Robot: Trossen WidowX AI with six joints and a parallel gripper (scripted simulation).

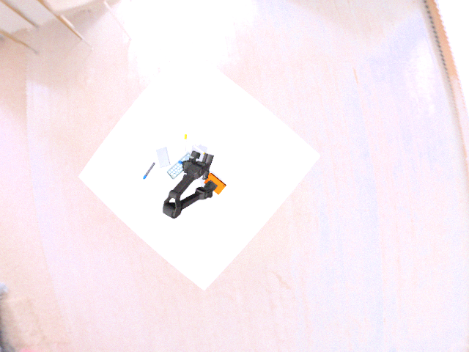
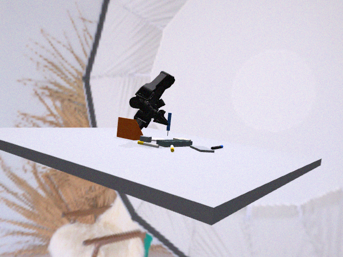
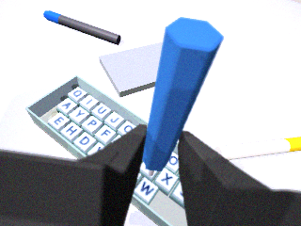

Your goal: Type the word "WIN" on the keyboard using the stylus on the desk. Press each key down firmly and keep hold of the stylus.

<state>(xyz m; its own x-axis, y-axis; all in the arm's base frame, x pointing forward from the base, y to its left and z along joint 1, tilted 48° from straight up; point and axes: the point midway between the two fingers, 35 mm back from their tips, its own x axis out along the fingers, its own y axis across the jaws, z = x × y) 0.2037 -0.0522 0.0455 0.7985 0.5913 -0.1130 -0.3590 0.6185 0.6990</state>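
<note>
Now: the W key 90 mm below my gripper tip. The rest, counted from my gripper tip: flat grey block 160 mm ahead, 100 mm below, 80 mm to the left; blue stylus 20 mm below.
</note>
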